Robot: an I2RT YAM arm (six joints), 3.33 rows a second.
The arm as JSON. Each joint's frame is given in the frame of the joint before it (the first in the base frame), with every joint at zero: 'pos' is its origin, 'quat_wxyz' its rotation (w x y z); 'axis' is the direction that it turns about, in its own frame. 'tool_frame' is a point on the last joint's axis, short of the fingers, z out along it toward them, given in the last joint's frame.
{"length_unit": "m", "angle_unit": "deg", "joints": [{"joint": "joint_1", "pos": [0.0, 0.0, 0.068], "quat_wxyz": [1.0, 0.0, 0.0, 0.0], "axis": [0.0, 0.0, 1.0]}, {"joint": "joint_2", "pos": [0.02, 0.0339, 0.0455], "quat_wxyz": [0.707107, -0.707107, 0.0, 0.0], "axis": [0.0, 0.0, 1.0]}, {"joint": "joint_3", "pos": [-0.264, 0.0, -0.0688], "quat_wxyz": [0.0, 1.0, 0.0, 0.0], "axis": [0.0, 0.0, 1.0]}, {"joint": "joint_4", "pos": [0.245, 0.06, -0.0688], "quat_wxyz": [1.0, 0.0, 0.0, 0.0], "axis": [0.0, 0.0, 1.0]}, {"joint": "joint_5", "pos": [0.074, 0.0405, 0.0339], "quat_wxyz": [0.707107, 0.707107, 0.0, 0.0], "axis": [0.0, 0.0, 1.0]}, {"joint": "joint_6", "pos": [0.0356, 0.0, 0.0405], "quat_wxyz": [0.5, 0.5, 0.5, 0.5], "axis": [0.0, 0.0, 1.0]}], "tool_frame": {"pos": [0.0, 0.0, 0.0], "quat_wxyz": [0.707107, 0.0, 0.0, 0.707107]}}
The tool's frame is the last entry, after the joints.
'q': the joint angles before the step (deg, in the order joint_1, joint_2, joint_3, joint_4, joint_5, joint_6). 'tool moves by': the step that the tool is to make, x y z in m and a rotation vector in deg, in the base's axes. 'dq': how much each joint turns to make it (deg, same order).
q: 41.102 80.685 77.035 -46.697 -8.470 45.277
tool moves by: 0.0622 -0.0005 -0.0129 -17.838 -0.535 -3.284
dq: -5.804 14.250 13.532 -10.517 10.518 -10.067
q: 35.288 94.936 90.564 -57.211 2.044 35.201
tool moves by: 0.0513 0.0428 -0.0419 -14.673 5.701 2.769
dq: 1.375 19.843 17.581 -10.545 7.365 -4.505
